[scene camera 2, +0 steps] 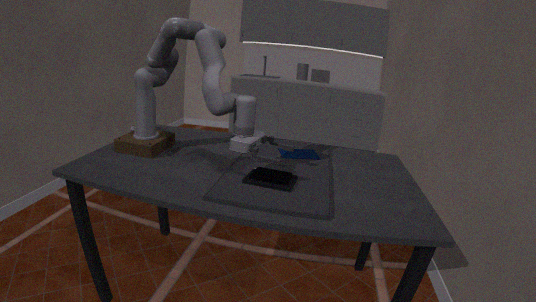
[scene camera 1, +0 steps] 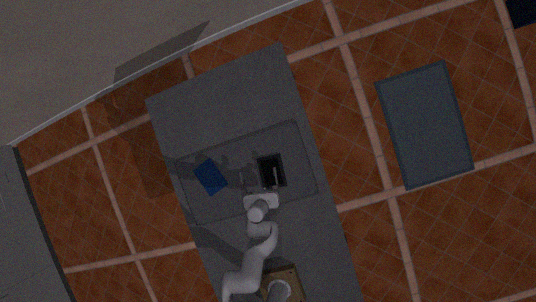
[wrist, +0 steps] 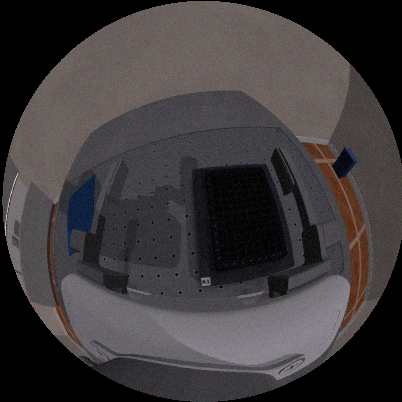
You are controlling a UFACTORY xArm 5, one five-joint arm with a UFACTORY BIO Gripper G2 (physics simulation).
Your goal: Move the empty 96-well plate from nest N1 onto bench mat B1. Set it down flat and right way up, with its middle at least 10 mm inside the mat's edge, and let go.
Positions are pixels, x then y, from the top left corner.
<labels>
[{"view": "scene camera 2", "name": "my gripper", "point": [287, 155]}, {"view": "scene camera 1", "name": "blue bench mat B1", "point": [208, 174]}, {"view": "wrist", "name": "my gripper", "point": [195, 152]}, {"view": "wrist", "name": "black 96-well plate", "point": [245, 227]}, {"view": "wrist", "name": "blue bench mat B1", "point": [80, 211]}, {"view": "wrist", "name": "dark nest N1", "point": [202, 224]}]
</labels>
